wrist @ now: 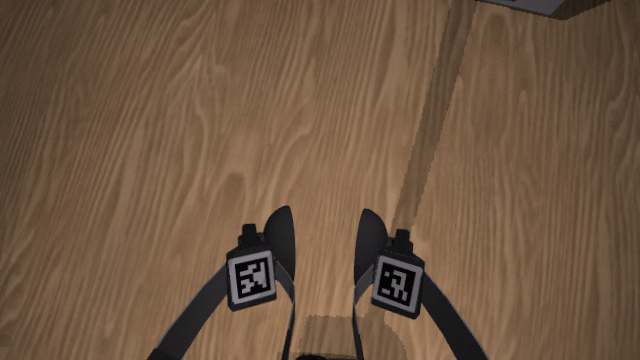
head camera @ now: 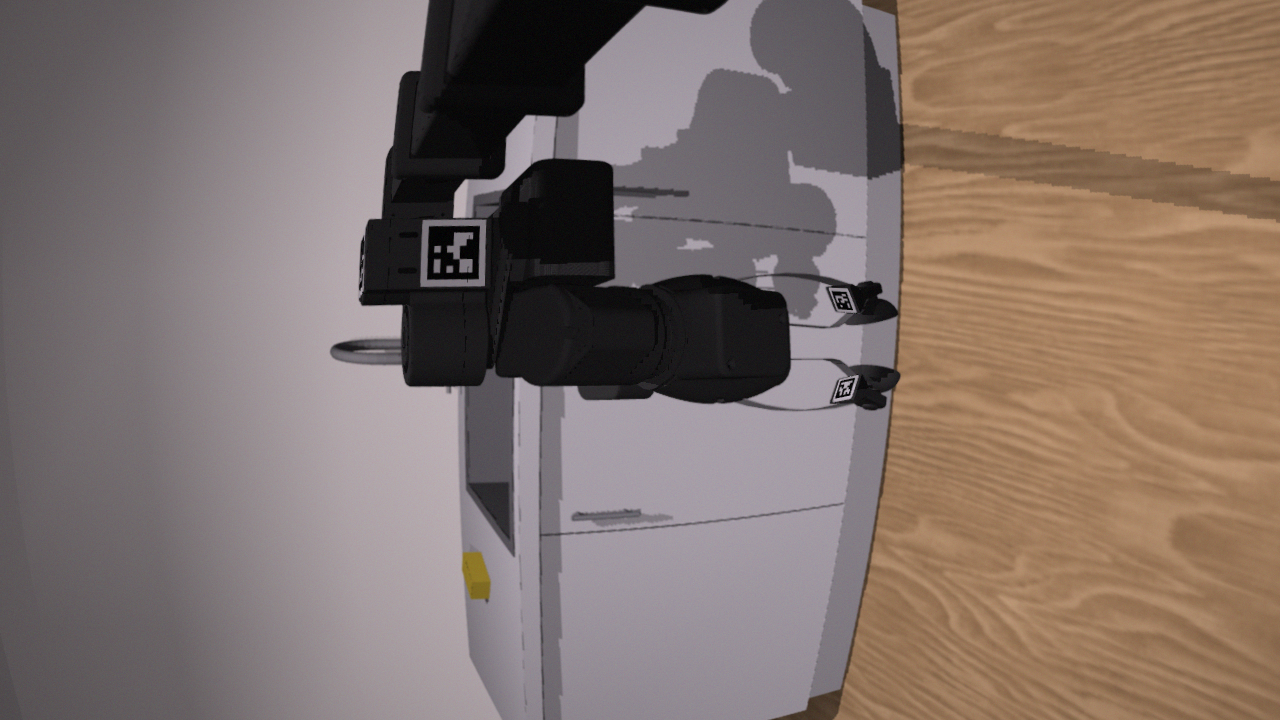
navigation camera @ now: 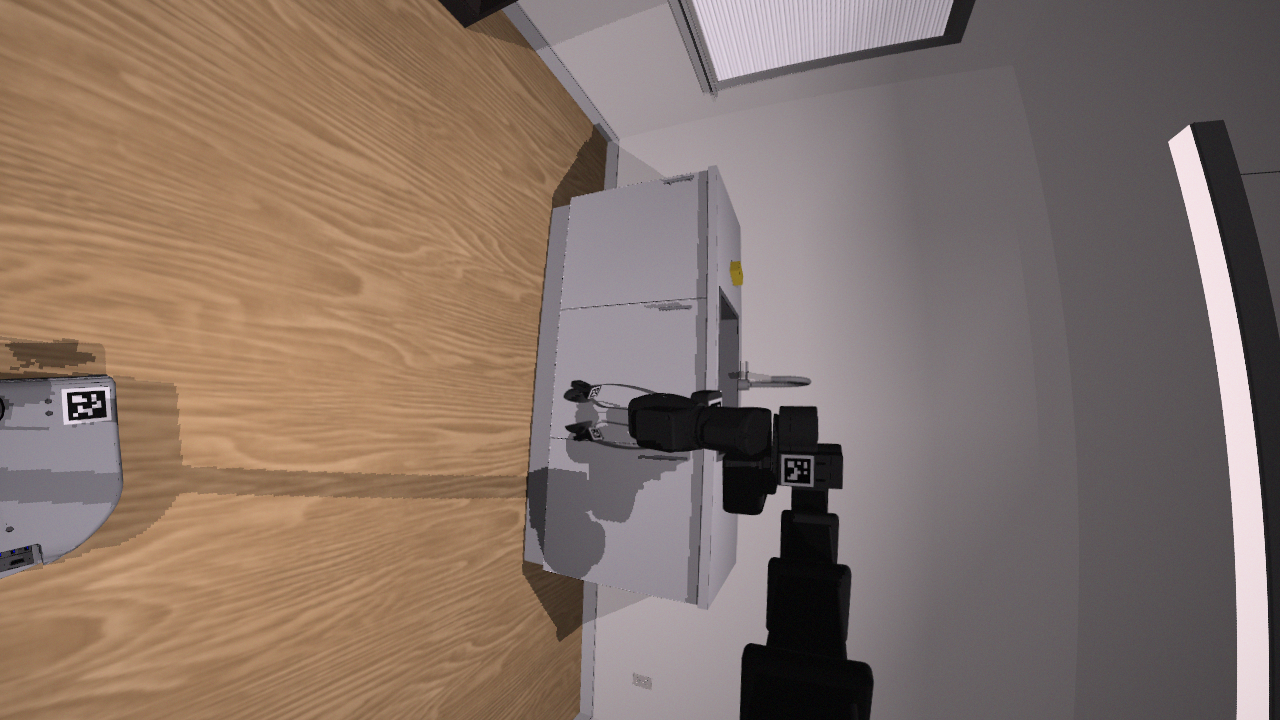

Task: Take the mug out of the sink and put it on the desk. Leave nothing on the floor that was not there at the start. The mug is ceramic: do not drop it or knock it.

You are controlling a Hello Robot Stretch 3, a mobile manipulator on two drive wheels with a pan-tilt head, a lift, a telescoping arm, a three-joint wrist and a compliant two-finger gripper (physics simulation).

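Frame: origin at the robot's base, x left, y ahead, z down, level; centimetres.
Where they show: gripper, fingertip midpoint: (wrist: 325, 233) (head camera: 886, 346) (navigation camera: 570, 409).
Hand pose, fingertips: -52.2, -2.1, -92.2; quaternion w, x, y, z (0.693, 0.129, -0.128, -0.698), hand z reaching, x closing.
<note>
After its pixels a point has its place, as x, y, z.
My gripper (head camera: 884, 344) {-52.2, -2.1, -92.2} (navigation camera: 577, 411) {-52.2, -2.1, -92.2} (wrist: 325, 233) {-52.2, -2.1, -92.2} points down, open, with nothing between its fingertips. In the head and navigation views it shows in front of the white cabinet's doors; in the wrist view it is above the wood floor. The sink (head camera: 490, 438) {-205.4, 11.2, -85.5} (navigation camera: 728, 340) {-205.5, 11.3, -86.5} is a grey basin set in the cabinet top, partly hidden by my wrist in the head view. The mug does not show in any view; the low viewing angle hides the sink's bottom. The desk does not show either.
The white cabinet (head camera: 662, 608) {-166.7, 46.9, -59.6} (navigation camera: 633, 241) {-168.6, 56.9, -52.0} stands against the wall. A curved faucet (head camera: 366, 351) (navigation camera: 778, 381) rises behind the sink. A yellow block (head camera: 477, 575) {-192.4, 42.1, -93.7} (navigation camera: 735, 273) {-192.1, 42.3, -93.4} lies on the counter beside the basin. My base (navigation camera: 62, 483) {-9.3, -12.9, -16.0} is at the navigation view's left edge.
</note>
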